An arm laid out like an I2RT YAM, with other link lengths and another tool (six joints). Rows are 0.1 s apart.
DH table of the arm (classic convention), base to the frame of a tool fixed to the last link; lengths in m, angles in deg. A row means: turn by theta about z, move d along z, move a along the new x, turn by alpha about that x. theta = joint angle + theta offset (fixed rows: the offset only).
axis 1: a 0.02  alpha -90  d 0.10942  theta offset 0
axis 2: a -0.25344  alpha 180  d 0  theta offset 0
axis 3: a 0.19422  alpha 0  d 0  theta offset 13.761
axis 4: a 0.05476  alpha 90  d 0.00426  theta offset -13.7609
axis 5: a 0  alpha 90  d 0.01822  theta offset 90
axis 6: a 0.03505  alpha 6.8  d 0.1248  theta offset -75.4
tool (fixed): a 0  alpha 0  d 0.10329  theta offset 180
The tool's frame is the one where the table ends.
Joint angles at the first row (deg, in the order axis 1, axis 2, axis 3, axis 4, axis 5, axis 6):
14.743 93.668 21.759 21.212 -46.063 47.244
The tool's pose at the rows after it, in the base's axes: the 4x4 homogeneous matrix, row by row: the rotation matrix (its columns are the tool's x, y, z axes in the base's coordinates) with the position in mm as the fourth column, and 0 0 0 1 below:
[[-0.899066, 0.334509, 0.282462, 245.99], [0.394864, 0.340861, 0.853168, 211.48], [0.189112, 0.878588, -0.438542, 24.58], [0, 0, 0, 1]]
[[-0.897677, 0.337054, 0.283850, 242.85], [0.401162, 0.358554, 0.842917, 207.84], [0.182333, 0.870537, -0.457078, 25.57], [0, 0, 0, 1]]
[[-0.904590, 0.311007, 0.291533, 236.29], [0.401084, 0.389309, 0.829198, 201.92], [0.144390, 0.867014, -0.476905, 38.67], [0, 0, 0, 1]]
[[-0.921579, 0.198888, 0.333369, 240.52], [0.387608, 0.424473, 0.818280, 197.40], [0.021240, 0.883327, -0.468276, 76.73], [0, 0, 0, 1]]
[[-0.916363, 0.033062, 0.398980, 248.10], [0.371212, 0.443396, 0.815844, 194.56], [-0.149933, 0.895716, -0.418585, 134.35], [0, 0, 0, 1]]
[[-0.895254, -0.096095, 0.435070, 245.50], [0.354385, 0.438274, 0.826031, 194.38], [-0.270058, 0.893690, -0.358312, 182.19], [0, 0, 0, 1]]
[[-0.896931, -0.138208, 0.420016, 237.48], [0.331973, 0.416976, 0.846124, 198.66], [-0.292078, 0.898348, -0.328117, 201.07], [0, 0, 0, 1]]
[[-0.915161, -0.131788, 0.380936, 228.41], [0.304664, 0.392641, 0.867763, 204.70], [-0.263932, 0.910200, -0.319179, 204.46], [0, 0, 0, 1]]
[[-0.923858, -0.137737, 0.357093, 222.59], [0.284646, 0.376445, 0.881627, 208.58], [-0.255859, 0.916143, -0.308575, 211.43], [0, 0, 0, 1]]
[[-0.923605, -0.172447, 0.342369, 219.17], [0.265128, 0.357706, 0.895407, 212.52], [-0.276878, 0.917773, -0.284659, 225.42], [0, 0, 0, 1]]
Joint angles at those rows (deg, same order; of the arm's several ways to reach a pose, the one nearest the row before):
14.764 93.583 21.912 20.777 -45.954 46.894
14.785 91.373 22.262 17.211 -44.950 46.062
14.787 84.468 23.616 8.385 -43.396 43.770
14.785 74.564 28.623 -3.248 -41.190 39.549
14.764 65.167 35.988 -13.169 -39.244 35.310
14.762 59.026 41.671 -19.114 -39.050 32.707
14.765 57.123 44.139 -21.867 -40.861 32.010
14.765 57.146 45.059 -23.725 -43.462 32.053
14.764 57.035 46.521 -25.518 -45.146 31.791
14.764 56.751 48.534 -26.524 -46.632 31.135

